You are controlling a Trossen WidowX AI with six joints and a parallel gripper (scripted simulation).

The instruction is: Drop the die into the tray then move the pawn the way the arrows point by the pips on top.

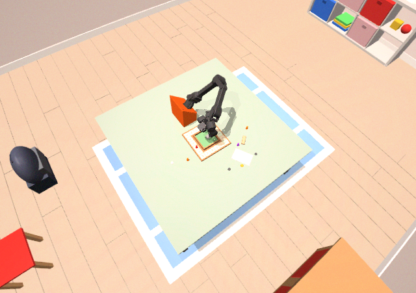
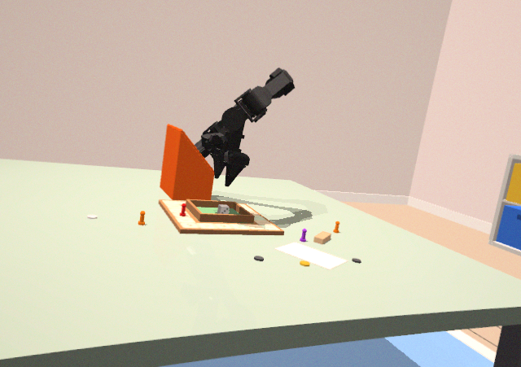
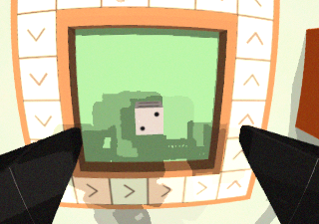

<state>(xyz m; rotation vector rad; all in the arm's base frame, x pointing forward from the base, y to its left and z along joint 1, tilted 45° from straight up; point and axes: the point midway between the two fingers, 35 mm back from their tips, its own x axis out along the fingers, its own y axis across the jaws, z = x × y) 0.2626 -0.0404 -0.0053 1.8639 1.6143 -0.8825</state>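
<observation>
My gripper tip is 10 mm short of the red pawn, 110 mm to the left of it and 80 mm above it. Round my gripper tip: purple pawn (220 mm ahead, 150 mm to the left, 90 mm below); green tray floor (10 mm ahead, 100 mm below); white die (10 mm ahead, 20 mm to the left, 80 mm below).
</observation>
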